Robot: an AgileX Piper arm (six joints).
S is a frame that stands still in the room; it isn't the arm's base.
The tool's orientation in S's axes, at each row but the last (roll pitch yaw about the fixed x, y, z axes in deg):
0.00 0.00 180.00
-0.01 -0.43 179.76
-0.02 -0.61 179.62
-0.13 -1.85 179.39
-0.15 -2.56 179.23
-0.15 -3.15 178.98
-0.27 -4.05 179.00
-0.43 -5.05 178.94
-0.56 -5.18 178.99
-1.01 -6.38 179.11
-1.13 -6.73 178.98
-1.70 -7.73 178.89
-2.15 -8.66 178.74
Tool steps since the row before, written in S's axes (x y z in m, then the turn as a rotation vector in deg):
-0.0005 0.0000 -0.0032 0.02 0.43 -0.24
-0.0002 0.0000 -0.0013 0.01 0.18 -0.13
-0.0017 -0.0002 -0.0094 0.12 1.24 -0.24
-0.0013 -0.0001 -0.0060 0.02 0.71 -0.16
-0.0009 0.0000 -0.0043 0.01 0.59 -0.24
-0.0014 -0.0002 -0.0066 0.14 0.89 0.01
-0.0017 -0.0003 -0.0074 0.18 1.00 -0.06
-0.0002 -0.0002 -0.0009 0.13 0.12 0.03
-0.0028 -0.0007 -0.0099 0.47 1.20 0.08
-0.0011 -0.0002 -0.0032 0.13 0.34 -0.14
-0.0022 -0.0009 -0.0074 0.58 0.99 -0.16
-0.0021 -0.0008 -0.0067 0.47 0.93 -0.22
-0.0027 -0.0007 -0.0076 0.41 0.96 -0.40
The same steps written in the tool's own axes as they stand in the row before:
0.0005 0.0000 -0.0032 -0.02 -0.43 -0.24
0.0002 0.0000 -0.0013 -0.01 -0.18 -0.13
0.0016 0.0002 -0.0094 -0.11 -1.24 -0.24
0.0011 0.0001 -0.0060 -0.02 -0.71 -0.16
0.0007 0.0000 -0.0043 -0.01 -0.59 -0.24
0.0010 0.0002 -0.0067 -0.12 -0.89 0.01
0.0012 0.0004 -0.0075 -0.17 -1.00 -0.05
0.0001 0.0002 -0.0009 -0.12 -0.12 0.04
0.0019 0.0008 -0.0101 -0.44 -1.21 0.11
0.0007 0.0003 -0.0033 -0.14 -0.34 -0.13
0.0013 0.0011 -0.0076 -0.58 -1.00 -0.11
0.0012 0.0010 -0.0069 -0.48 -0.93 -0.19
0.0015 0.0011 -0.0079 -0.44 -0.96 -0.37

